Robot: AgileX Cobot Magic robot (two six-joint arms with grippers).
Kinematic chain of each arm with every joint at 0, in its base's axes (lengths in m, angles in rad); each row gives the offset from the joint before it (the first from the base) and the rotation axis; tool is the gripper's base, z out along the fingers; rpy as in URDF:
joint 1: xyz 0 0 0.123 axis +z
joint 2: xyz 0 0 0 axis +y
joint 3: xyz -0.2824 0 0.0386 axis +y
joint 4: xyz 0.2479 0 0.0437 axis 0.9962 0 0.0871
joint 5: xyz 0 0 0 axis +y
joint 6: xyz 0.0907 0 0.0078 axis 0.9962 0 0.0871
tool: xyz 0 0 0 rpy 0 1.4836 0
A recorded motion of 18 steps. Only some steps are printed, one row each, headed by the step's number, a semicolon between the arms.
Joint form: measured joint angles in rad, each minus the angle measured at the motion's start. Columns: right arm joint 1, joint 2, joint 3, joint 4, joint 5, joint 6; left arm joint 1, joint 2, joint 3, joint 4, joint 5, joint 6.
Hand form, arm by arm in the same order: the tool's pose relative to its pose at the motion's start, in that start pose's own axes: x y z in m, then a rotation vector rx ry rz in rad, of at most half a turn. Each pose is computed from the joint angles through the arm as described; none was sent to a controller.
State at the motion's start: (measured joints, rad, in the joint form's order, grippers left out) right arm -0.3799 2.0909 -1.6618 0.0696 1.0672 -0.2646; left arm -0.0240 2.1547 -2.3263 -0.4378 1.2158 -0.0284
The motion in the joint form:
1: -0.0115 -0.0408 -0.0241 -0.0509 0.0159 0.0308; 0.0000 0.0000 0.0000 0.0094 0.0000 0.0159
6: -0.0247 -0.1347 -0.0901 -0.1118 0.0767 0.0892; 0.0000 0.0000 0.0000 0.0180 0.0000 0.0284
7: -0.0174 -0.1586 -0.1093 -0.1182 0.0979 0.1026; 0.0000 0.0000 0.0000 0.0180 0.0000 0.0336
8: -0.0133 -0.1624 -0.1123 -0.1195 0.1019 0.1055; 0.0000 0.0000 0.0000 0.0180 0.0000 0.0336
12: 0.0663 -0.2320 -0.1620 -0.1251 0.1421 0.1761; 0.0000 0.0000 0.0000 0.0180 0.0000 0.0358
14: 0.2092 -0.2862 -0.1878 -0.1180 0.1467 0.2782; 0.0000 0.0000 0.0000 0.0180 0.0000 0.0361
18: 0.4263 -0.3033 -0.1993 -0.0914 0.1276 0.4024; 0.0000 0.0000 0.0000 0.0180 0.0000 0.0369
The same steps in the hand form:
1: -0.0006 -0.0079 -0.0239 0.0563 -0.0367 0.0154; 0.0000 0.0008 0.0000 -0.0088 -0.0002 0.0192
6: 0.0013 -0.0146 -0.0820 0.1337 -0.1224 0.0604; 0.0000 0.0015 0.0000 -0.0169 -0.0002 0.0347
7: 0.0019 -0.0108 -0.0971 0.1420 -0.1436 0.0651; 0.0000 0.0015 0.0000 -0.0169 -0.0002 0.0399
8: 0.0018 -0.0091 -0.0993 0.1427 -0.1465 0.0638; 0.0000 0.0015 0.0000 -0.0169 -0.0002 0.0399
12: 0.0009 0.0259 -0.1404 0.1343 -0.2317 0.0572; 0.0000 0.0015 0.0000 -0.0169 -0.0002 0.0421
14: 0.0013 0.0846 -0.1684 0.0752 -0.3167 0.0241; 0.0000 0.0015 0.0000 -0.0169 -0.0002 0.0424
18: 0.0083 0.1712 -0.1786 -0.0491 -0.3603 -0.0532; 0.0000 0.0015 0.0000 -0.0169 -0.0002 0.0432

